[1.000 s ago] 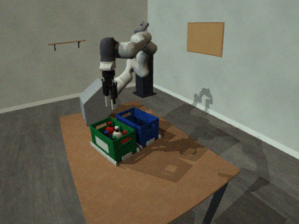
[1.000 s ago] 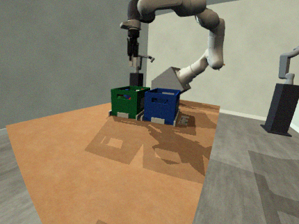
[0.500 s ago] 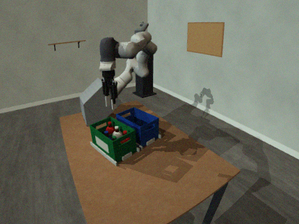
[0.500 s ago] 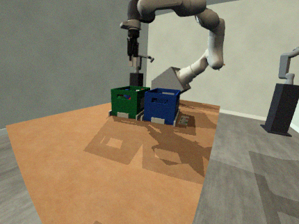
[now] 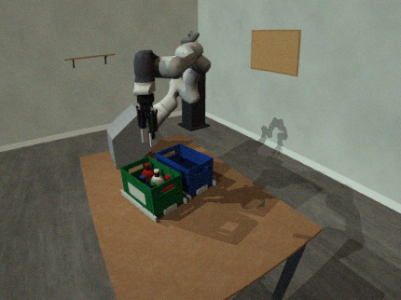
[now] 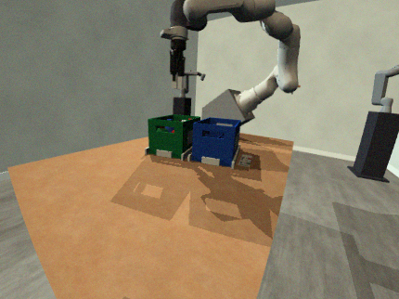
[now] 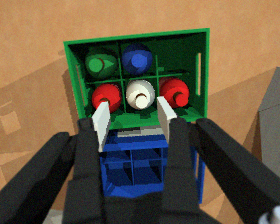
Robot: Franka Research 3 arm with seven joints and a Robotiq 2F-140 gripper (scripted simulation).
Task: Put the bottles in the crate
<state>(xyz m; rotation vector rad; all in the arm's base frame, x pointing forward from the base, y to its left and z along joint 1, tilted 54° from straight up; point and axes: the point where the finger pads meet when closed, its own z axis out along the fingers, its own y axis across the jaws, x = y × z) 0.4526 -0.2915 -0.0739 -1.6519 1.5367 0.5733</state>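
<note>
My hand is 8 cm short of the green bottle, 4 cm to the left of it and 27 cm above it. The rest, counted from my hand: white bottle 2 cm behind, 4 cm to the left, 27 cm below; green crate 2 cm behind, 1 cm to the right, 27 cm below; blue-capped bottle 1 cm behind, 5 cm to the right, 27 cm below.
</note>
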